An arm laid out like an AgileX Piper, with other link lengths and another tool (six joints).
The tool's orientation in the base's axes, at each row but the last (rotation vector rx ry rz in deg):
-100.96, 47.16, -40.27
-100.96, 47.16, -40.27
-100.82, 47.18, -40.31
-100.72, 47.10, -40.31
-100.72, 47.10, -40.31
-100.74, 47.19, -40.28
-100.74, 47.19, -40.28
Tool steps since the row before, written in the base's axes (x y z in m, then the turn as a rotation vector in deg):
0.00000, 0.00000, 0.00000, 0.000, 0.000, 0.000
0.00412, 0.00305, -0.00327, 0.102, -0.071, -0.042
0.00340, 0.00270, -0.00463, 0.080, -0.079, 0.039
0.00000, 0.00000, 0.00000, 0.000, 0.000, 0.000
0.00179, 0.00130, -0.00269, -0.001, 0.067, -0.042
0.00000, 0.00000, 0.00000, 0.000, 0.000, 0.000
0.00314, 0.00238, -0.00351, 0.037, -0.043, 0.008
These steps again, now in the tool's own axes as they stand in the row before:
0.00000, 0.00000, 0.00000, 0.000, 0.000, 0.000
-0.00024, 0.00153, 0.00588, 0.114, 0.036, 0.053
-0.00050, 0.00306, 0.00554, 0.114, -0.034, 0.007
0.00000, 0.00000, 0.00000, 0.000, 0.000, 0.000
-0.00018, 0.00189, 0.00292, -0.057, 0.024, 0.049
0.00000, 0.00000, 0.00000, 0.000, 0.000, 0.000
-0.00031, 0.00213, 0.00482, 0.057, -0.005, 0.003

